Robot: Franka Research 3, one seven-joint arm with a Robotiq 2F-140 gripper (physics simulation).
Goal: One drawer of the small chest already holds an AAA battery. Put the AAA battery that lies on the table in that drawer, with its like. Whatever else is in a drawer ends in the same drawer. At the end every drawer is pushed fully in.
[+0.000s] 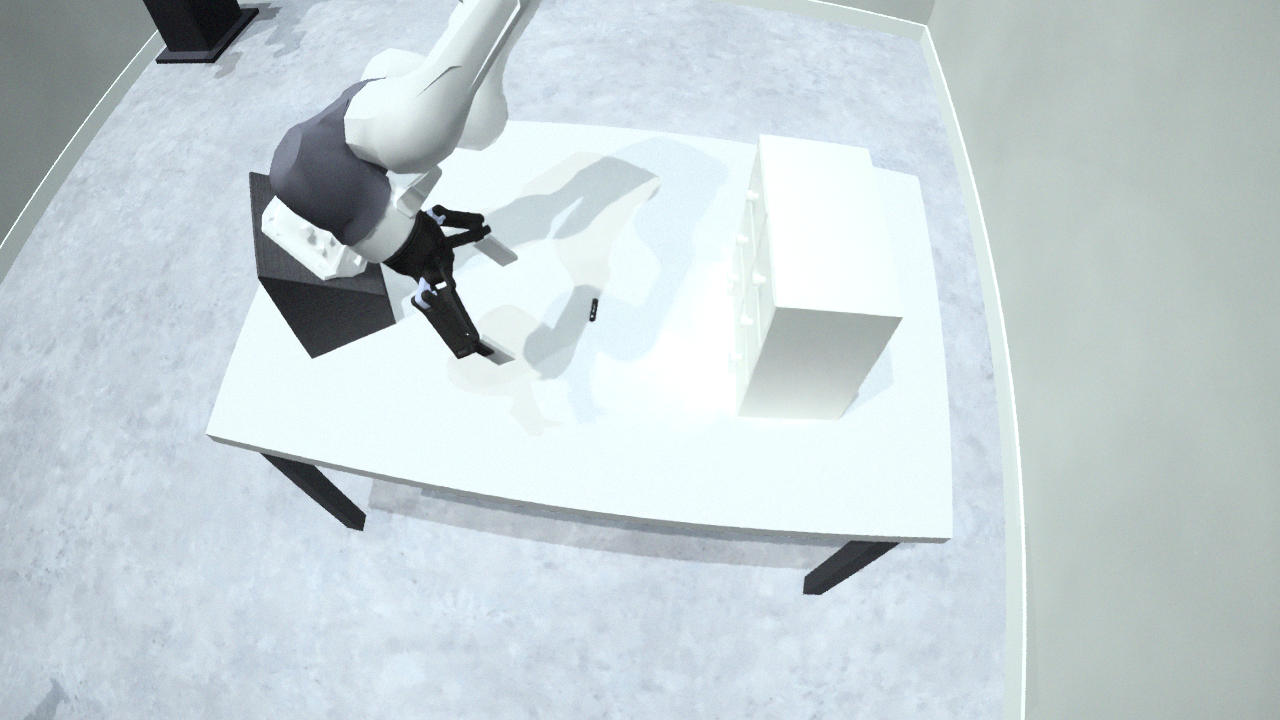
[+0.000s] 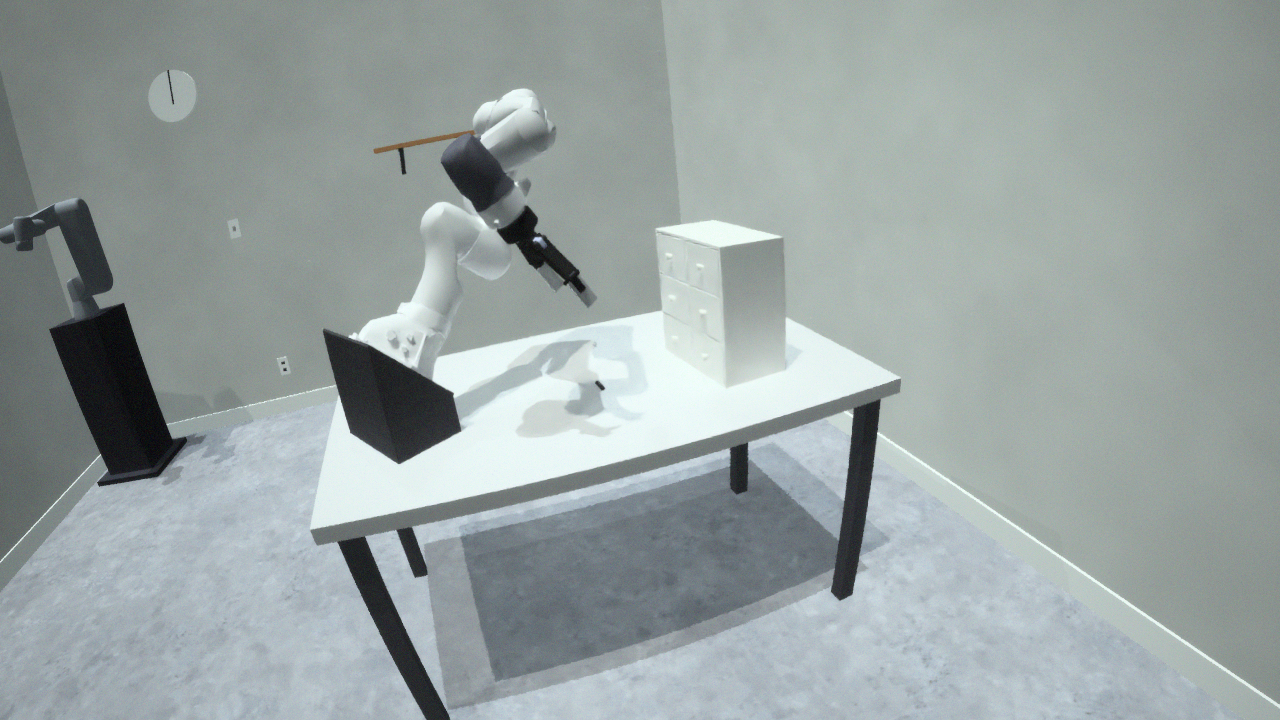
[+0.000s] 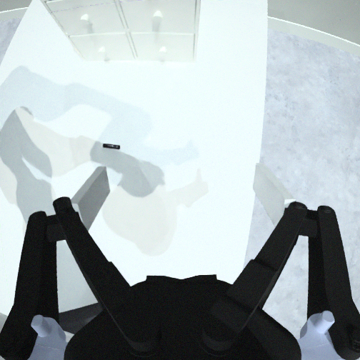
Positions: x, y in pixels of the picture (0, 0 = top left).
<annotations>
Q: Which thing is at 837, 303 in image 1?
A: A white chest.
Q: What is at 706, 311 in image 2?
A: A drawer.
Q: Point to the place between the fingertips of my gripper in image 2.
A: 574, 294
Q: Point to a white chest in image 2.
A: At 752, 275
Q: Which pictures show my gripper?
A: Image 1, image 2 and image 3: all of them.
</annotations>
